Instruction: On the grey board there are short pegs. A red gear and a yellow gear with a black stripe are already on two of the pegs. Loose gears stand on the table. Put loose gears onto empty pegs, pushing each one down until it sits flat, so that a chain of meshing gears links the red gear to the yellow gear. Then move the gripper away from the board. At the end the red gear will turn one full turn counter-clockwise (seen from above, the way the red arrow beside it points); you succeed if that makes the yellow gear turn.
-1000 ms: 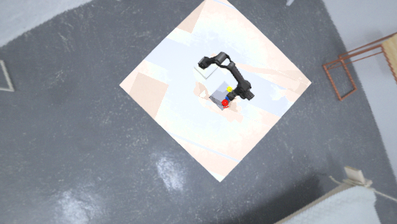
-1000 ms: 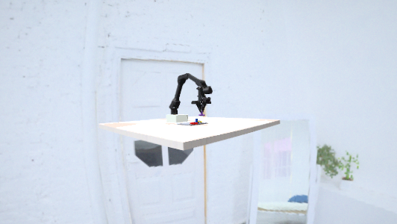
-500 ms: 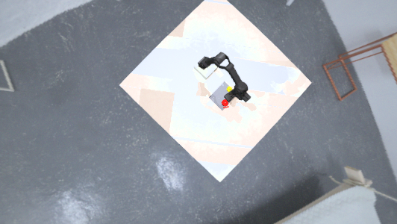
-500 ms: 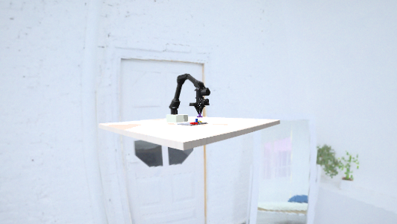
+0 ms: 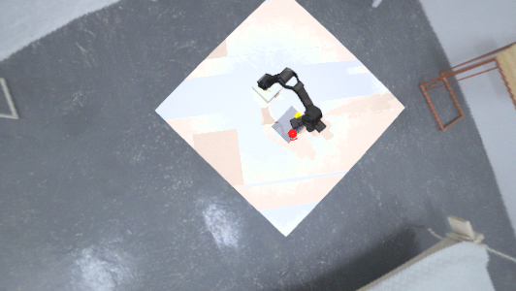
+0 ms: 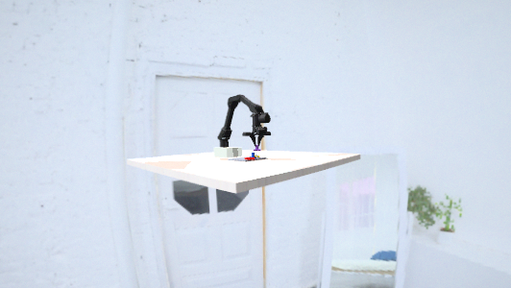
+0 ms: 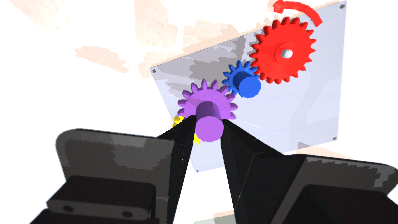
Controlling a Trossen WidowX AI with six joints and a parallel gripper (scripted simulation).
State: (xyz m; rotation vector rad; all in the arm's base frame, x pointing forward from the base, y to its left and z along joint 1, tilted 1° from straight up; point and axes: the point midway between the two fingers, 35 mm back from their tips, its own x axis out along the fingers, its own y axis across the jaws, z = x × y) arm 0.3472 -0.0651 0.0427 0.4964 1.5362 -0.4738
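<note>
The blue gear is 6 cm below my gripper tip and 4 cm to the right of it. From my gripper tip the other things lie so: yellow gear: 7 cm below, 4 cm to the left, 3 cm behind; then purple gear: 1 cm below; then red gear: 9 cm to the right, 7 cm below.
</note>
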